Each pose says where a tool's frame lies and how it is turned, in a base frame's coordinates. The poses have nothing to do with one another.
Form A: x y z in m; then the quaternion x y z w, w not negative.
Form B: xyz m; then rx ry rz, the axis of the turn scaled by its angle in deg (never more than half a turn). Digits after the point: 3 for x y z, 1 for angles.
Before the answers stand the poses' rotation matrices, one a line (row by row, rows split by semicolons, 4 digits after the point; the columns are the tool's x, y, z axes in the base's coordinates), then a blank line. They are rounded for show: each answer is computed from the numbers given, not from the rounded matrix.
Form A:
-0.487, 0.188, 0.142, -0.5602, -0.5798, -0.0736, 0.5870
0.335, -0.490, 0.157, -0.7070, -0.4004, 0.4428, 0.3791
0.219, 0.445, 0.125, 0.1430, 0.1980, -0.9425, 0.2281
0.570, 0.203, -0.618, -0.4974, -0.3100, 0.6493, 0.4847
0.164, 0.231, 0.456, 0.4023, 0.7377, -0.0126, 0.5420
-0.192, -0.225, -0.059, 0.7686, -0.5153, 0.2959, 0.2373
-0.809, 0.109, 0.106, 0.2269, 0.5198, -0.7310, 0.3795
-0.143, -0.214, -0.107, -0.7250, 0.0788, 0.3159, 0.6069
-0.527, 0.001, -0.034, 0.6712, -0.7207, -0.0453, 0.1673
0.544, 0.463, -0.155, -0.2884, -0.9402, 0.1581, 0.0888
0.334, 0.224, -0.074, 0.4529, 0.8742, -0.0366, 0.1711
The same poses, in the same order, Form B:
0.3168 0.7360 -0.5982; 0.5632 0.3615 0.7430; 0.7632 -0.5723 -0.3000
0.2872 0.2304 -0.9297; 0.9019 -0.3919 0.1815; -0.3225 -0.8907 -0.3204
-0.8550 0.4866 -0.1792; -0.3733 -0.8175 -0.4385; -0.3599 -0.3080 0.8807
-0.0353 -0.3210 -0.9464; 0.9378 -0.3380 0.0796; -0.3454 -0.8847 0.3130
-0.0888 0.6072 0.7896; 0.5799 0.6760 -0.4547; -0.8098 0.4175 -0.4121
0.2939 -0.9324 0.2103; -0.6516 -0.3564 -0.6696; 0.6993 0.0598 -0.7123
-0.6090 0.7907 0.0628; -0.3189 -0.1716 -0.9321; -0.7262 -0.5877 0.3567
0.7880 -0.4977 -0.3624; 0.2692 -0.2509 0.9298; -0.5537 -0.8303 -0.0637
-0.0430 -0.9523 -0.3020; -0.9827 0.0948 -0.1593; 0.1803 0.2899 -0.9399
-0.8179 0.5142 -0.2582; 0.5704 0.7837 -0.2461; 0.0758 -0.3485 -0.9342
-0.5312 0.8044 0.2660; 0.7794 0.5871 -0.2190; -0.3323 0.0910 -0.9388

-0.487, 0.188, 0.142, -74.8, -77.4, -9.8
0.335, -0.490, 0.157, -103.5, -58.6, 64.8
0.219, 0.445, 0.125, 22.6, 31.2, -148.7
0.570, 0.203, -0.618, -69.4, -43.2, 90.6
0.164, 0.231, 0.456, 54.7, 100.4, -1.7
-0.192, -0.225, -0.059, 120.7, -80.9, 46.5
-0.809, 0.109, 0.106, 33.2, 76.1, -107.0
-0.143, -0.214, -0.107, -96.0, 10.4, 41.8
-0.527, 0.001, -0.034, 109.4, -117.5, -7.4
0.544, 0.463, -0.155, -49.2, -160.3, 27.0
0.334, 0.224, -0.074, 73.7, 142.2, -6.0

